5 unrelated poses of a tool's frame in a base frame.
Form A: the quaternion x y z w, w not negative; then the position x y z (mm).
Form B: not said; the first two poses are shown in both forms.
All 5 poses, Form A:
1: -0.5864, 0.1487, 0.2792, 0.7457, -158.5, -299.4, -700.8
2: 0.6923, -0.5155, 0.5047, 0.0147, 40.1, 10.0, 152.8
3: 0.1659, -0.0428, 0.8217, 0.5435, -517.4, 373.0, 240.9
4: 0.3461, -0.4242, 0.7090, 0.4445, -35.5, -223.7, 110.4
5: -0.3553, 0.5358, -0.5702, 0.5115, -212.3, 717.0, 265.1
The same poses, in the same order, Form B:
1: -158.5, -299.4, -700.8, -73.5, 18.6, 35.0
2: 40.1, 10.0, 152.8, 123.5, -91.9, 90.0
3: -517.4, 373.0, 240.9, 22.6, -5.8, 111.7
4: -35.5, -223.7, 110.4, 49.2, -60.2, 100.7
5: -212.3, 717.0, 265.1, -49.0, 73.9, -78.6
